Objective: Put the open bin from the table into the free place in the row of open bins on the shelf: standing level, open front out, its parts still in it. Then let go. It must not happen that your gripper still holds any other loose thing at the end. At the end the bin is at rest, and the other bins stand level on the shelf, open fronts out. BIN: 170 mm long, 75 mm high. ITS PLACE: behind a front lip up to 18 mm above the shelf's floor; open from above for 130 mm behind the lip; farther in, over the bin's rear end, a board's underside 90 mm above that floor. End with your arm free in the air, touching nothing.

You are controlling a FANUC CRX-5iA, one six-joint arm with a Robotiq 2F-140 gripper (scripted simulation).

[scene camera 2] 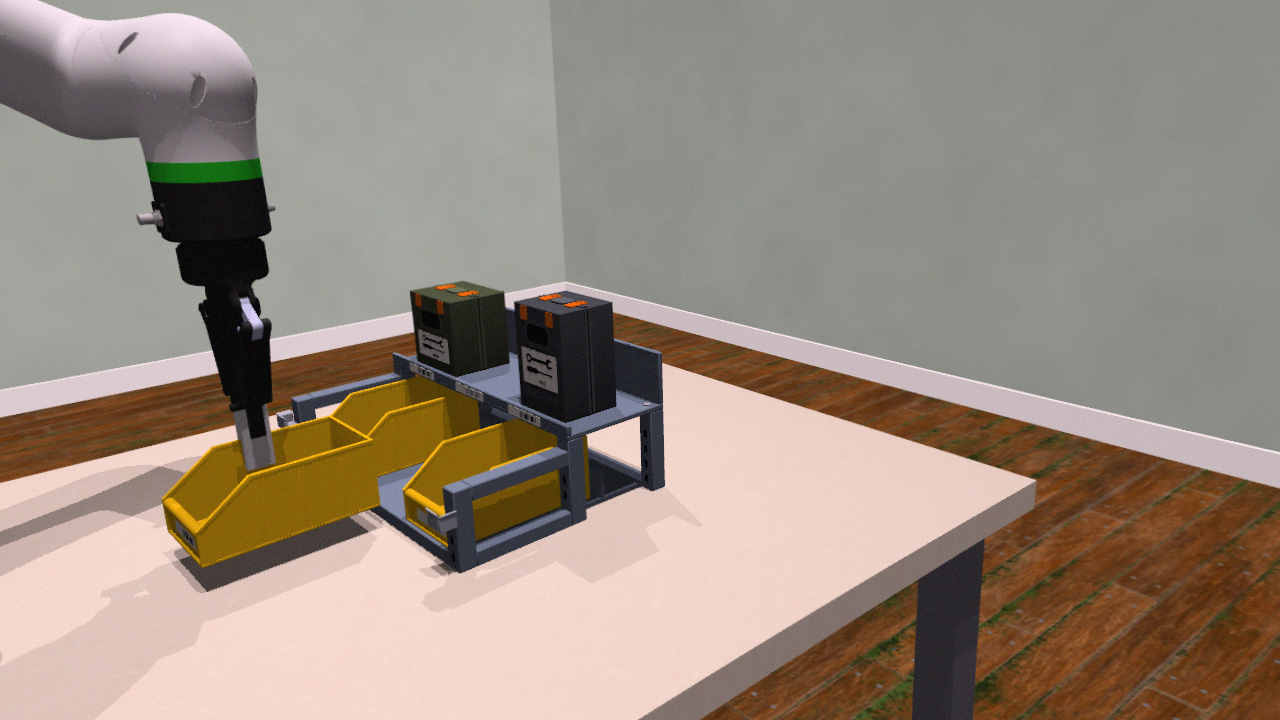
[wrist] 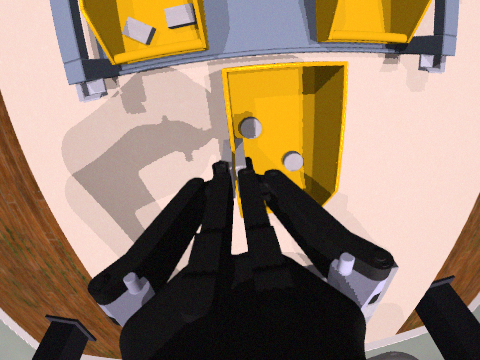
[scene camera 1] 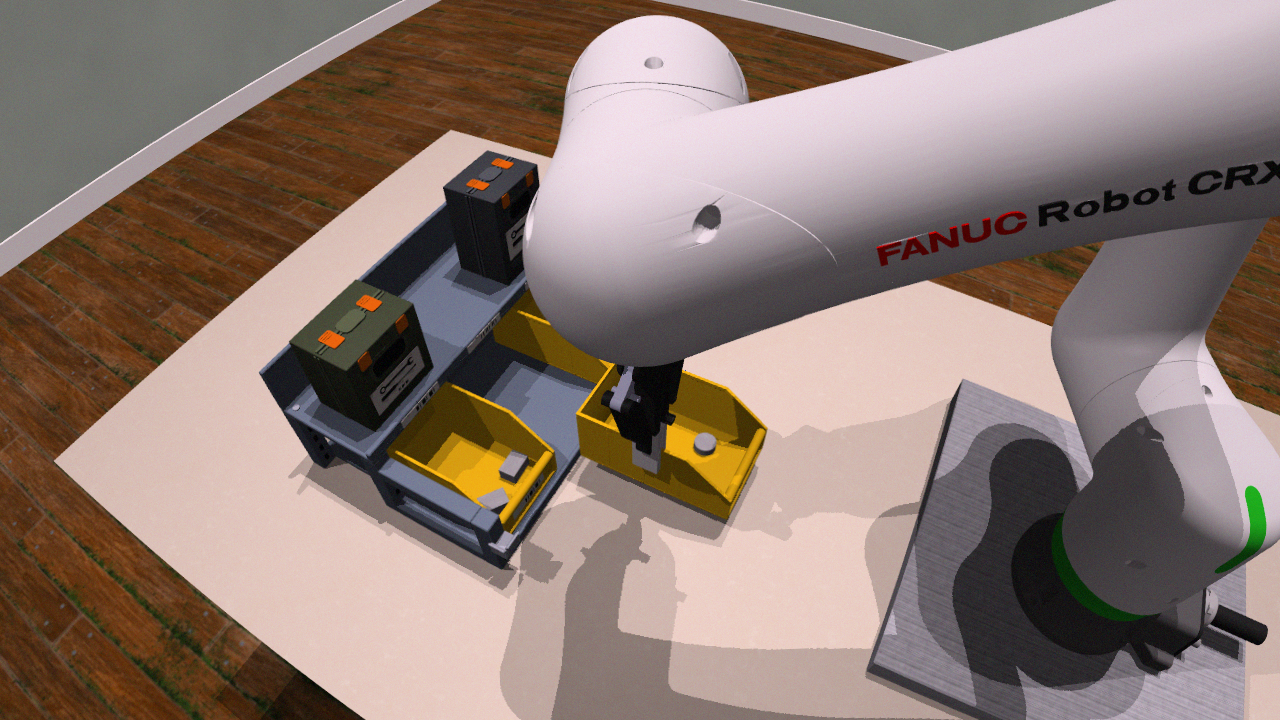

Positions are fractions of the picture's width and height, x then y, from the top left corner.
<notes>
I see my gripper (scene camera 2: 0.20, 0.65), a yellow bin (scene camera 2: 0.24, 0.68), a dark case (scene camera 2: 0.44, 0.47), a green case (scene camera 2: 0.36, 0.46), a yellow bin (scene camera 2: 0.36, 0.63), a yellow bin (scene camera 1: 0.36, 0.61) and a corner post (scene camera 2: 0.36, 0.69).
The dark case also shows in scene camera 1 (scene camera 1: 0.38, 0.28). My gripper also shows in the wrist view (wrist: 0.49, 0.42) and in scene camera 1 (scene camera 1: 0.51, 0.64). The wrist view does not show the dark case: it is out of frame. The wrist view does not show the green case: it is out of frame.
</notes>
